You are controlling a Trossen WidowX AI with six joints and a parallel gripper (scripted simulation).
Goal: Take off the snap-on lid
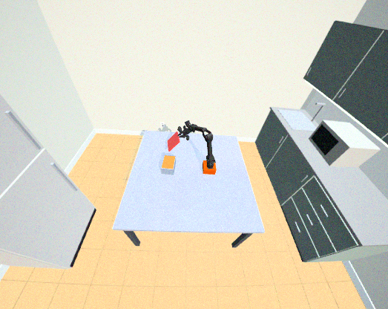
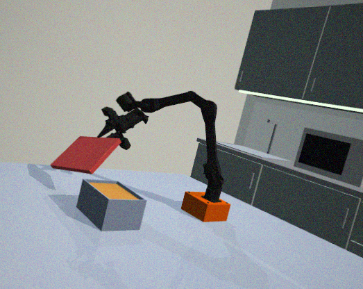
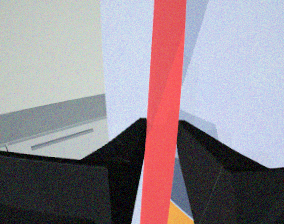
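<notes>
Now: the red lid 6 cm ahead of my gripper tip, 5 cm below it and 1 cm to the left of it. The rest, counted from my gripper tip: grey storage box 28 cm to the left, 15 cm below, 13 cm ahead.
</notes>
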